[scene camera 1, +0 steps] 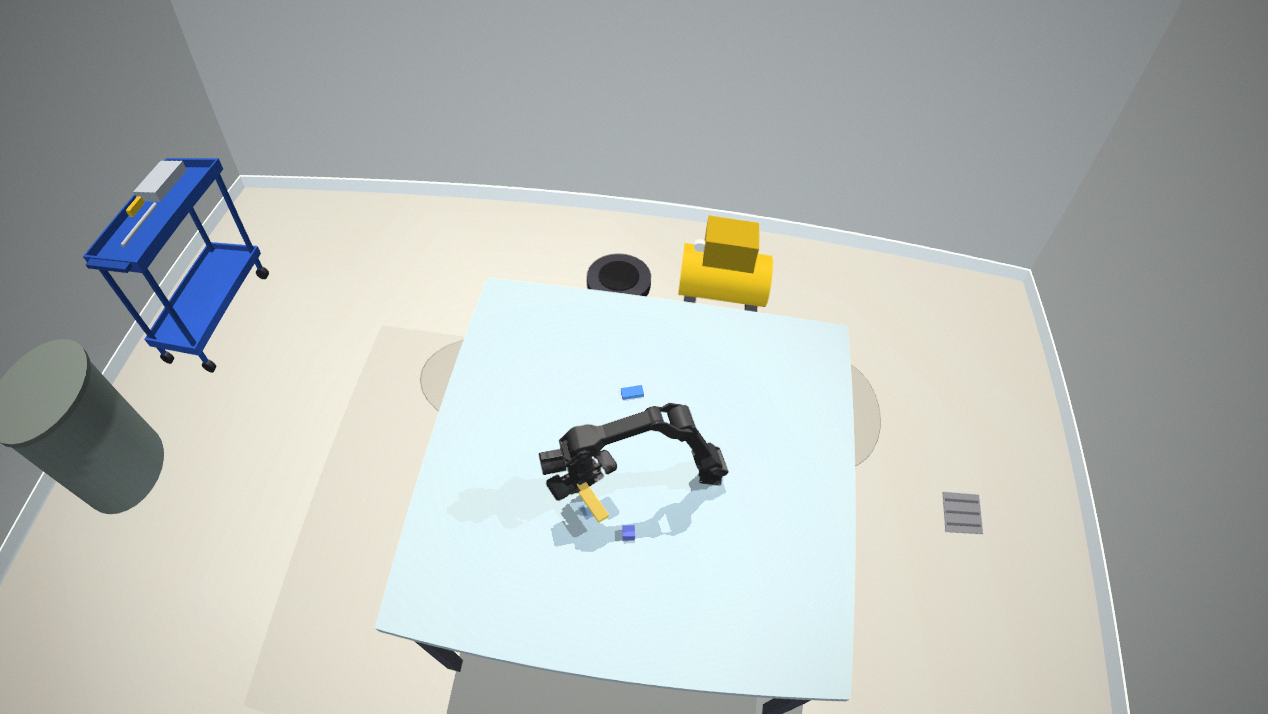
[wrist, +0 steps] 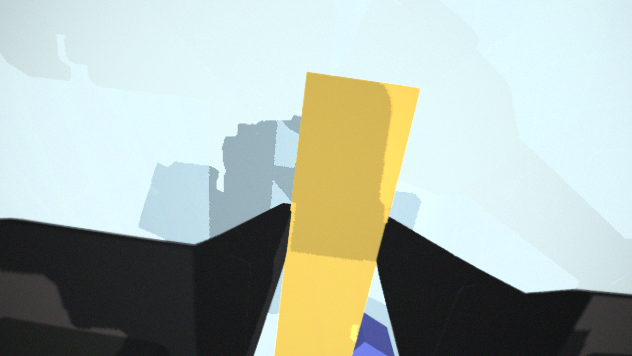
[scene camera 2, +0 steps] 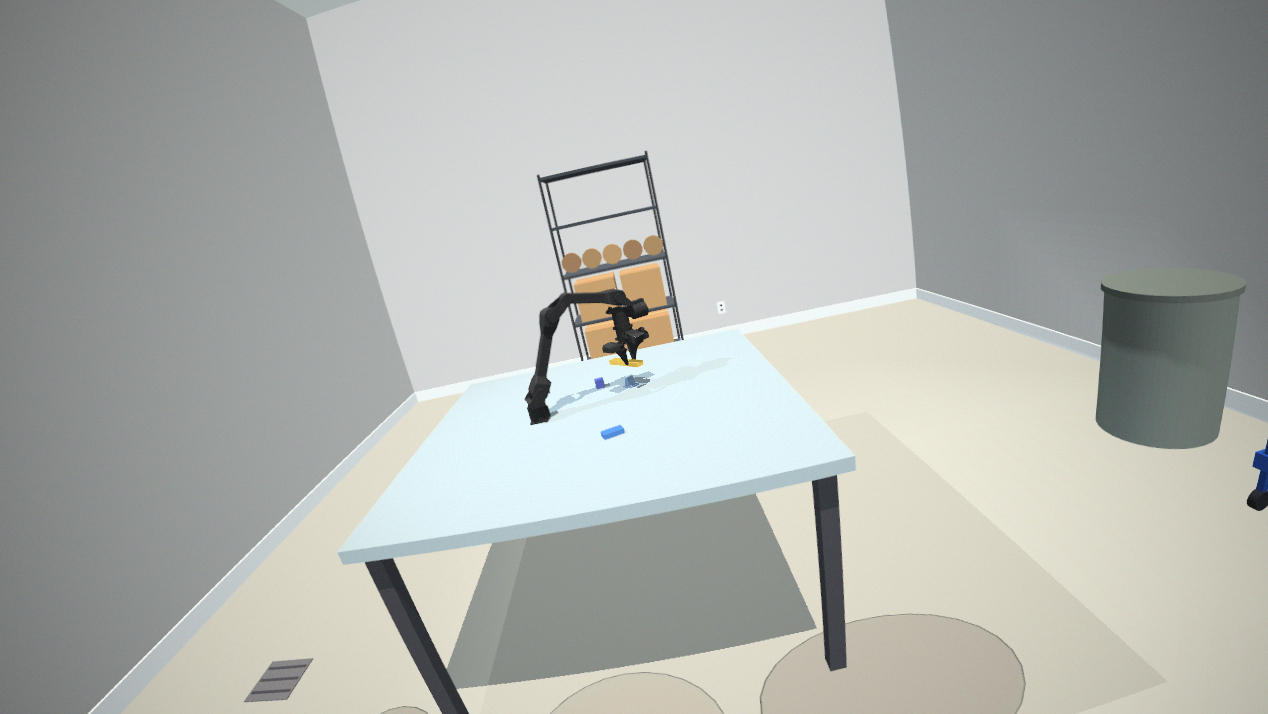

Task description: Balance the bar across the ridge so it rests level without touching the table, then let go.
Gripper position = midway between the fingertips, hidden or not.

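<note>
You can see my gripper at (scene camera 1: pixel 582 488), (wrist: pixel 334 221) and (scene camera 2: pixel 630 363), and it's holding a yellow bar (wrist: pixel 353 133).
</note>
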